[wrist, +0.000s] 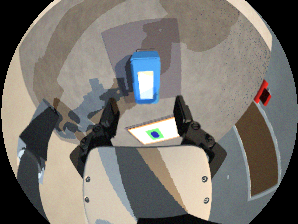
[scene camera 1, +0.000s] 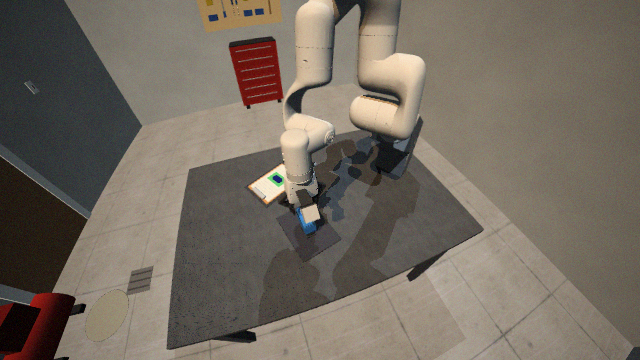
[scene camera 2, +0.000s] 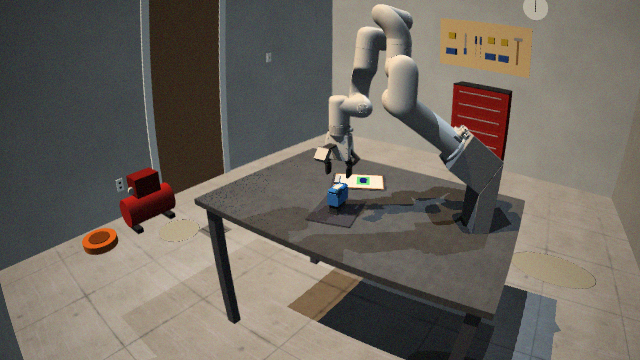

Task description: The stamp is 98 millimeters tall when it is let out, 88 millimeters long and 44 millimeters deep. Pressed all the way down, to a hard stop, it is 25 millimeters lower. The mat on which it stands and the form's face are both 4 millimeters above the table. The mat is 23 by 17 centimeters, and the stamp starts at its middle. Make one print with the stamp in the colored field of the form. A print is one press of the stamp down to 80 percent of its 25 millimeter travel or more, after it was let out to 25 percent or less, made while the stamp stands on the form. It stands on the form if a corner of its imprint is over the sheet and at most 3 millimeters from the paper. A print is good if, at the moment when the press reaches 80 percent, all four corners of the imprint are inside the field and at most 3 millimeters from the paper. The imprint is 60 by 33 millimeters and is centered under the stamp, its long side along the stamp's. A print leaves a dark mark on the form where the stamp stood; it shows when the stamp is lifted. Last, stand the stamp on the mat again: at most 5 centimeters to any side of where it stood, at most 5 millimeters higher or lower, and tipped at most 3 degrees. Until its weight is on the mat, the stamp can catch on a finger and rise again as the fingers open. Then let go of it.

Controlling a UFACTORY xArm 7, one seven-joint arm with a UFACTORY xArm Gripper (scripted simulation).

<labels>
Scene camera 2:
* my gripper: 338, 175
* form: 374, 182
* dark mat: 346, 217
</labels>
